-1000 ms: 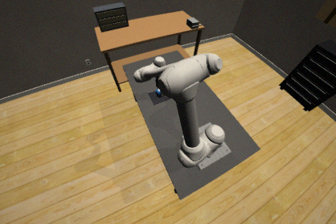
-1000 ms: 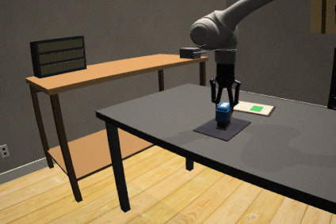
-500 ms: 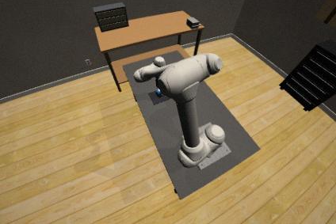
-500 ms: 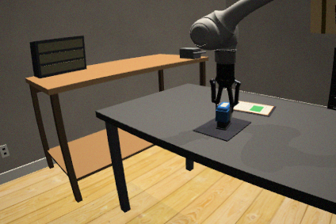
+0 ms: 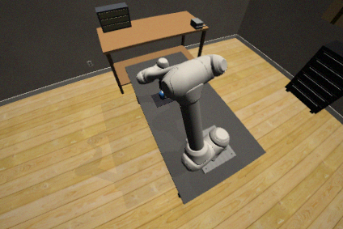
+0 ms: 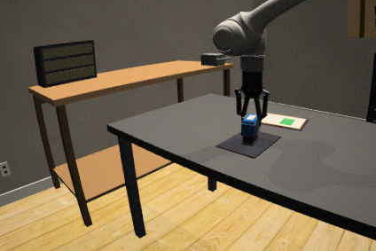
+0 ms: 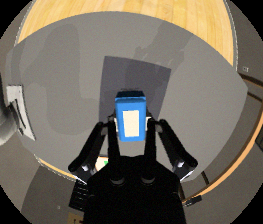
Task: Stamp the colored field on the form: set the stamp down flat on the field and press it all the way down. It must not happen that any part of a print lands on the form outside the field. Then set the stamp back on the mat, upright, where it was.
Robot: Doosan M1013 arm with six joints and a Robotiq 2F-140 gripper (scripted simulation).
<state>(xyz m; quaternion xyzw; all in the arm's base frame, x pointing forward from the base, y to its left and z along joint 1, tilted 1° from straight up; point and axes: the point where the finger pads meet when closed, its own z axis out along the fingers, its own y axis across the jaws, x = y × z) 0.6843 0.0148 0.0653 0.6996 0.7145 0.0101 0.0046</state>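
My hand is 50 mm past the form, 310 mm to the left of it and 60 mm above it. Also, from my hand: dark mat: 70 mm below; blue stamp: 20 mm below.
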